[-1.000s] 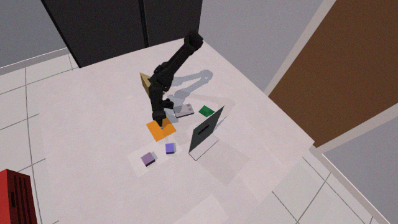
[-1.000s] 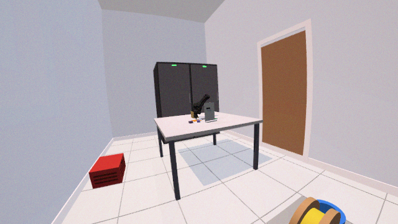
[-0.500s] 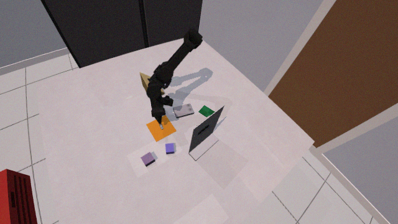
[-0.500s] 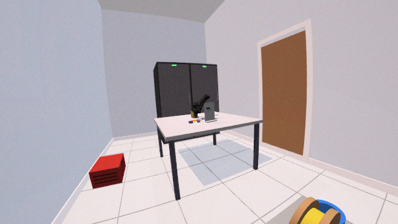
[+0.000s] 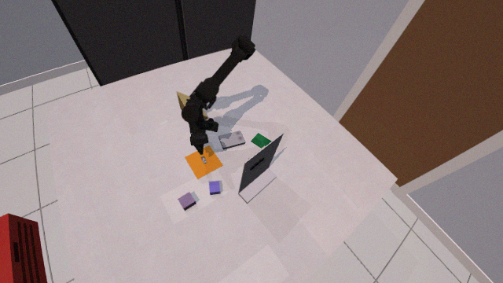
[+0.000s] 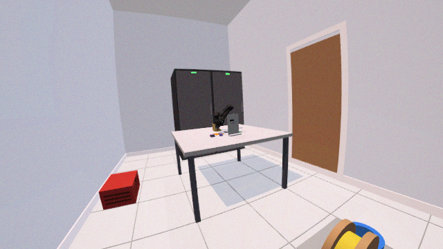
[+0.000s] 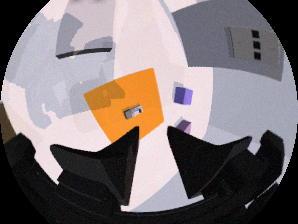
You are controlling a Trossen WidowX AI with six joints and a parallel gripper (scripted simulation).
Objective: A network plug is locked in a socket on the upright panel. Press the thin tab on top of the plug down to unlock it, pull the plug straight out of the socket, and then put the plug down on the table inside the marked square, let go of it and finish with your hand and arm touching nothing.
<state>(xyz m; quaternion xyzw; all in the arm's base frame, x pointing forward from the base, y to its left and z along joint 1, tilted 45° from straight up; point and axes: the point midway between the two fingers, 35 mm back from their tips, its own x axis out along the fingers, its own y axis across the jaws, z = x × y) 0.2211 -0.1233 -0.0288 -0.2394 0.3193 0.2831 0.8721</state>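
My gripper tip is 5 cm above the network plug and 1 cm short of it. The rest, counted from my gripper tip: orange square 6 cm below, 1 cm ahead; grey square 16 cm to the left, 5 cm below; upright panel 22 cm ahead, 10 cm to the left, 6 cm above.
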